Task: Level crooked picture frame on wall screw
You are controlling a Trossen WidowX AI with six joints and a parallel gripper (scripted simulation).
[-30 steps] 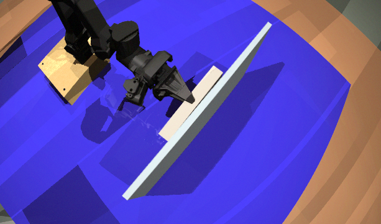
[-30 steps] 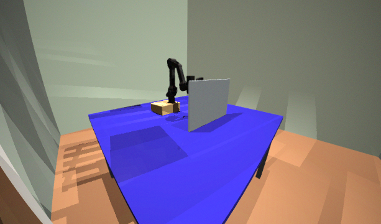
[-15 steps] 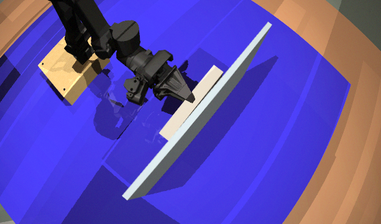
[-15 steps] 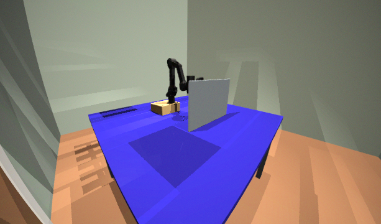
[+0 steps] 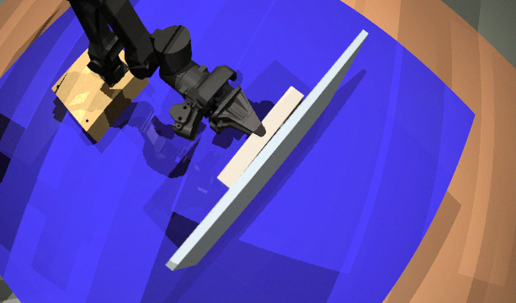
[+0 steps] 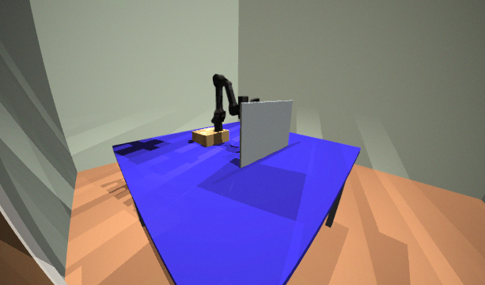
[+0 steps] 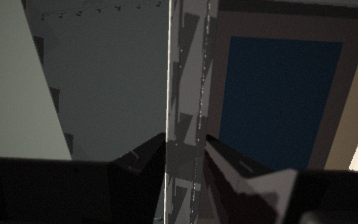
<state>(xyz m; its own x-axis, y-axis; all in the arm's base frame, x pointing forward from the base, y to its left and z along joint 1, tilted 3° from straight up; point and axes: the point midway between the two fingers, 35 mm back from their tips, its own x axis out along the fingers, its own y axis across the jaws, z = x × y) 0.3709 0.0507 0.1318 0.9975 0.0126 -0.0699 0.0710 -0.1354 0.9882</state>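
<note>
Now: gripper tip 1 cm to the right of the picture frame and 5 cm above it. From my gripper tip the other things lie so: grey wall panel: 2 cm ahead, 7 cm below.
</note>
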